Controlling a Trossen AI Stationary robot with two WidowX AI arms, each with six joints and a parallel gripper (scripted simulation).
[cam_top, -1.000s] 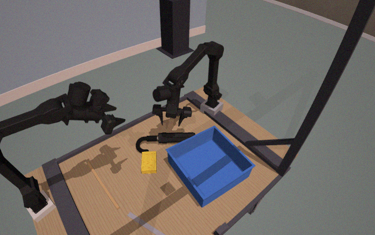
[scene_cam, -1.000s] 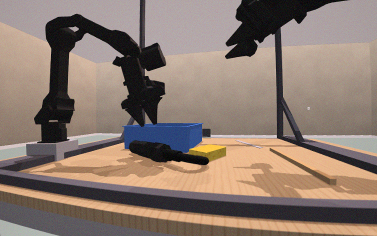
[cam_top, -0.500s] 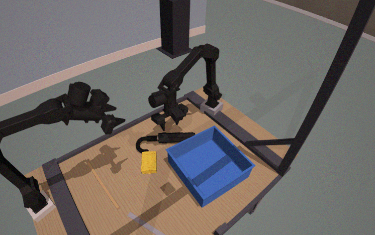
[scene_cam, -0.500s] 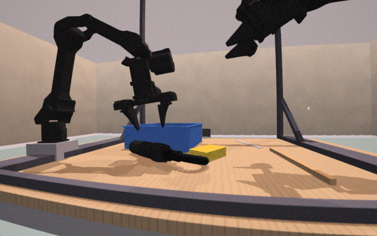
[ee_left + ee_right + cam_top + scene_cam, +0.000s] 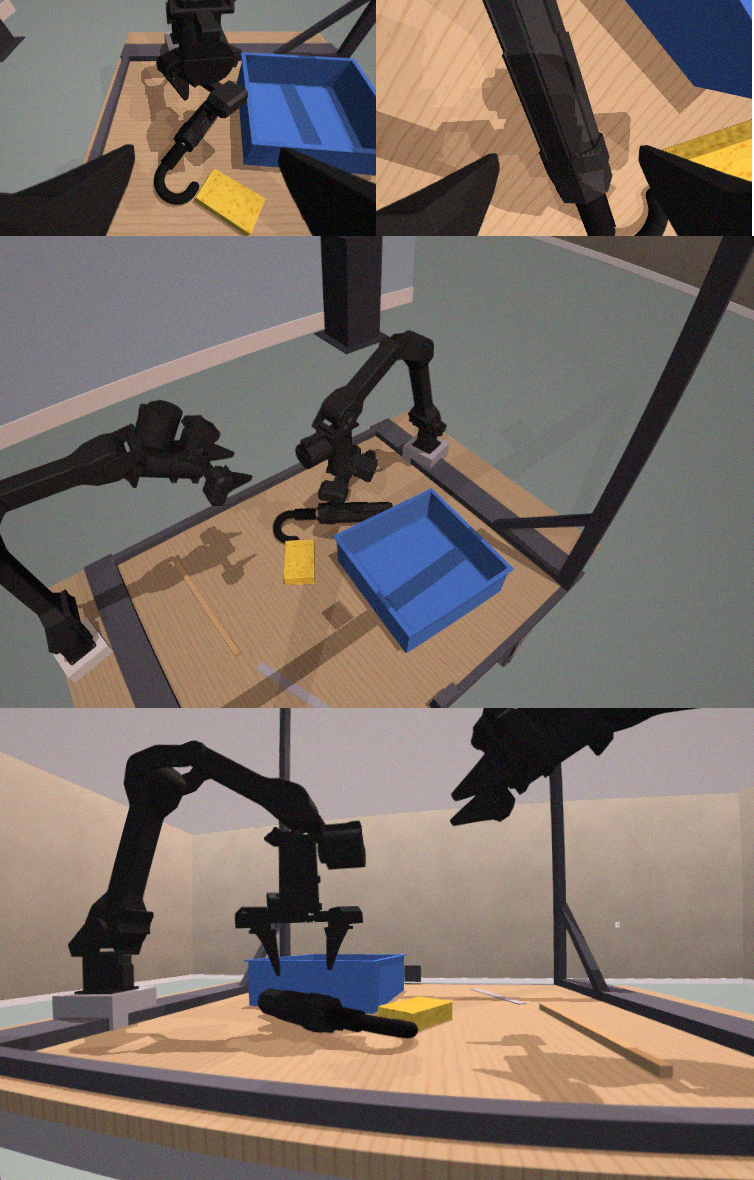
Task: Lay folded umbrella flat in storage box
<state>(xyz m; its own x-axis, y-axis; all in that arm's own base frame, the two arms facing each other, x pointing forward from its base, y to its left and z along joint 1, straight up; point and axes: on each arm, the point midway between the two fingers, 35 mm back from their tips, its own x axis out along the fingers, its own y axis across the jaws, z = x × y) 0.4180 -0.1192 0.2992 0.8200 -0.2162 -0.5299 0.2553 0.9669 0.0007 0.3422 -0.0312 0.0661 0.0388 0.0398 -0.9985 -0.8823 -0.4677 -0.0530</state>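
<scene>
Right now the black folded umbrella is 100 mm below my right hand, 30 mm to the left of it and 10 mm behind it. Also, from my right hand: blue storage box (260 mm behind, 70 mm below, 30 mm to the right); thin wooden stick (410 mm to the left, 110 mm below, 20 mm behind); grey strip (340 mm to the left, 310 mm behind, 120 mm below).
</scene>
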